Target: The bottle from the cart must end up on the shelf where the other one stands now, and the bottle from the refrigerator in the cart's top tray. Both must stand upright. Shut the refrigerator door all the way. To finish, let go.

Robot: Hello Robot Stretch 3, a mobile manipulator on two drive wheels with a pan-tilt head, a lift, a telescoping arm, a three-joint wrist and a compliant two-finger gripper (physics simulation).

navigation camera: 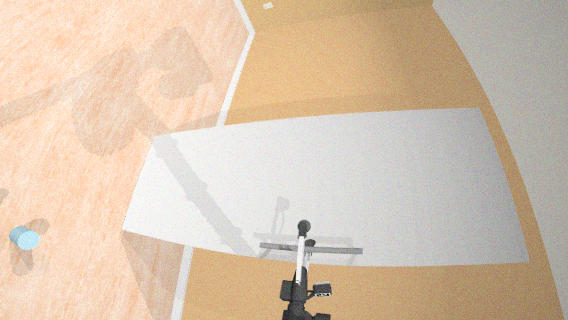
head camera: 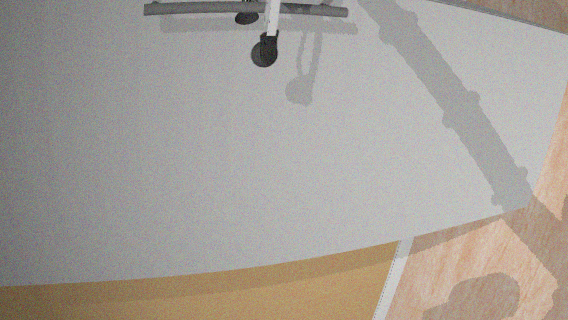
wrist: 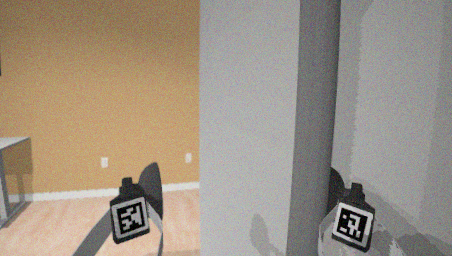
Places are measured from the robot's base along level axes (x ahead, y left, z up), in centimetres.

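Pixels of known places: gripper, between the fingertips: [navigation camera: 307,230] [head camera: 253,44].
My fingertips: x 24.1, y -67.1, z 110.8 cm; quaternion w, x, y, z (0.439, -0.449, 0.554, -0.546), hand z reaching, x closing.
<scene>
Ahead of a thing's pixels: the offset from my fingertips to its top centre. "spot": to the spot under its first point. Level surfaces: height alone.
The refrigerator door [head camera: 200,150] [navigation camera: 400,175] [wrist: 245,100] is a large pale grey panel with a long grey bar handle {spot: dx -5.8, dy -1.3, dz +8.7 cm} [head camera: 200,8] [navigation camera: 345,250] [wrist: 316,110]. My gripper [head camera: 255,35] [navigation camera: 307,235] [wrist: 240,184] is at the handle, its fingers partly spread. In the wrist view the left finger stands well clear of the bar, and the right fingertip is partly hidden behind the bar. The fingers are not closed around it. Whether the right finger touches the bar, I cannot tell. The bottles, cart and shelf do not show, nor does the refrigerator's inside.
An orange-tan wall [head camera: 250,295] [navigation camera: 350,65] [wrist: 100,90] with a white baseboard stands beyond the door, above the wooden floor {dz -110.7 cm} [head camera: 465,260] [navigation camera: 75,175] [wrist: 55,225]. A pale blue cylinder {dx -27.5, dy +34.1, dz -96.4 cm} [navigation camera: 25,238] is on the floor. A table [wrist: 16,142] stands far left in the wrist view.
</scene>
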